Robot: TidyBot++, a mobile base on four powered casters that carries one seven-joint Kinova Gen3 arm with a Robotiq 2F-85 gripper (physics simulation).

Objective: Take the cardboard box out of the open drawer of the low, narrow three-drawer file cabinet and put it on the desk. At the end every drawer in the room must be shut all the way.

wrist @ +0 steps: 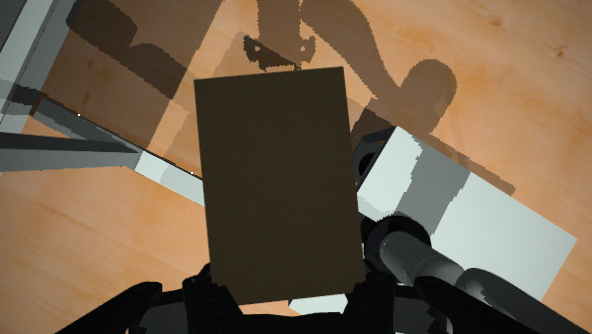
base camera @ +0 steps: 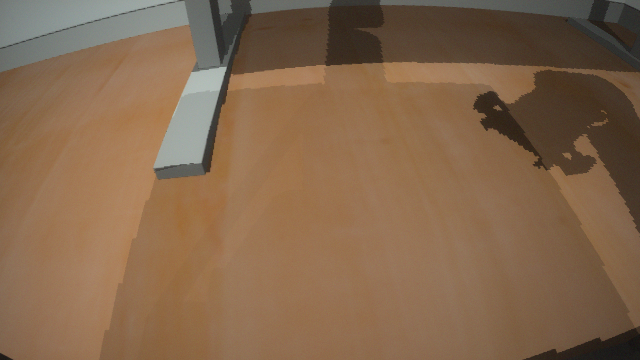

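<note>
The cardboard box (wrist: pixel 280 185) is a dark brown block in the middle of the wrist view. My gripper (wrist: pixel 288 268) is shut on it, with one finger at each side of its near end. The box is held up in the air above the floor. A grey-white leg with a long flat foot, perhaps the desk's (base camera: pixel 192 125) (wrist: pixel 172 175), stands on the floor, left of centre in the base camera view and left of the box in the wrist view. The desk top cannot be made out clearly. The file cabinet and its drawers do not show in either view.
My white mobile base (wrist: pixel 500 230) and part of my arm (wrist: pixel 420 255) are at the right in the wrist view. A second grey foot (base camera: pixel 605 40) shows at the upper right in the base camera view. A pale wall (base camera: pixel 90 25) runs along the back. Shadows lie across the wooden floor (base camera: pixel 350 225).
</note>
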